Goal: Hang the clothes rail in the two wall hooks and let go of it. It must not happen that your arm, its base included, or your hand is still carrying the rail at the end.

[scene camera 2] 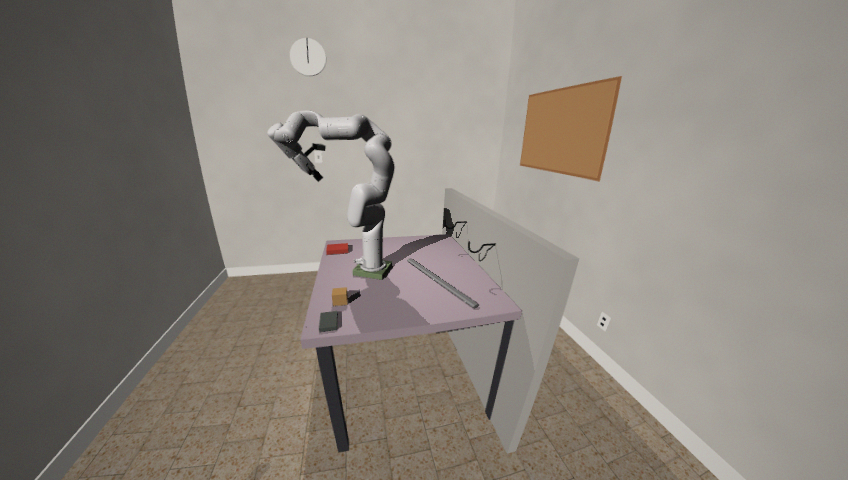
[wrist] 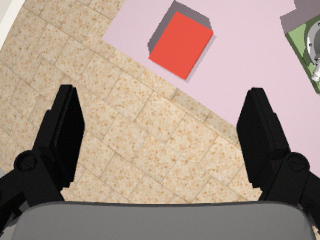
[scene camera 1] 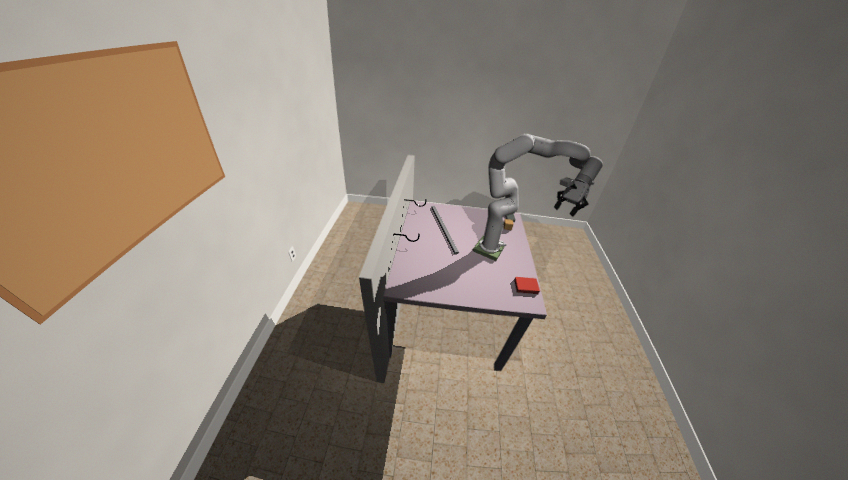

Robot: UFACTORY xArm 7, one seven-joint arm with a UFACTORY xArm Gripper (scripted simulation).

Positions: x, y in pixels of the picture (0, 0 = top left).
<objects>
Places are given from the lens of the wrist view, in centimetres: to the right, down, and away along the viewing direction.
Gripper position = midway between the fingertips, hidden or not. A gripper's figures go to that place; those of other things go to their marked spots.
my gripper (wrist: 162, 105): 0, -1, 13
red block (wrist: 181, 44): 4, -16, 53
</objects>
